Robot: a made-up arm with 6 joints.
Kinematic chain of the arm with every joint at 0, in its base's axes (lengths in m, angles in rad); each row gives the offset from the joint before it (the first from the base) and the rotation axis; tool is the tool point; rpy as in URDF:
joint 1: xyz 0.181 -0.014 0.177 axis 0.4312 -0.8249 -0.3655
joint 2: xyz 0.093 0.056 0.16 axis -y
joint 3: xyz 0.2 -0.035 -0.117 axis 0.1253 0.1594 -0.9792
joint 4: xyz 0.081 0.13 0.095 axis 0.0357 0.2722 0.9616
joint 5: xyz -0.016 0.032 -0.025 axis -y
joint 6: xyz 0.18 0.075 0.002 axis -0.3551 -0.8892 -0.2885
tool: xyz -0.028 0.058 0.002 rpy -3.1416 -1.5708 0
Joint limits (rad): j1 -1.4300..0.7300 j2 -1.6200..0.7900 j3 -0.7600..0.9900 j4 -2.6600..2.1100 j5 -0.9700..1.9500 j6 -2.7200..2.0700
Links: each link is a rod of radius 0.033 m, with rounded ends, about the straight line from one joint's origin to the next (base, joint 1, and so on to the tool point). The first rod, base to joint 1, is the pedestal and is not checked.
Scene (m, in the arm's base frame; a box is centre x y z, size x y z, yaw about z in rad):
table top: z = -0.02
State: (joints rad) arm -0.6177 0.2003 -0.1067 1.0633 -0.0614 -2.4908
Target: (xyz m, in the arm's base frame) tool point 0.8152 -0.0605 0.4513
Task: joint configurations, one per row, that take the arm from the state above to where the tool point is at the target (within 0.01 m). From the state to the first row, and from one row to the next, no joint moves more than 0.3 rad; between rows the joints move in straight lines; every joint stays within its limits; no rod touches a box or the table.
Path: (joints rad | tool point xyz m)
1: -0.3790 0.1347 0.1440 0.9247 -0.0412 -2.4803 | 0.6092 0.4281 0.1502
2: -0.1404 0.0690 0.3947 0.7861 -0.0211 -2.4697 | 0.7493 0.3169 0.2610
3: 0.0983 0.0034 0.6455 0.6475 -0.0009 -2.4592 | 0.8221 0.1439 0.3723
4: 0.3370 -0.0623 0.8962 0.5089 0.0192 -2.4487 | 0.8152 -0.0605 0.4513

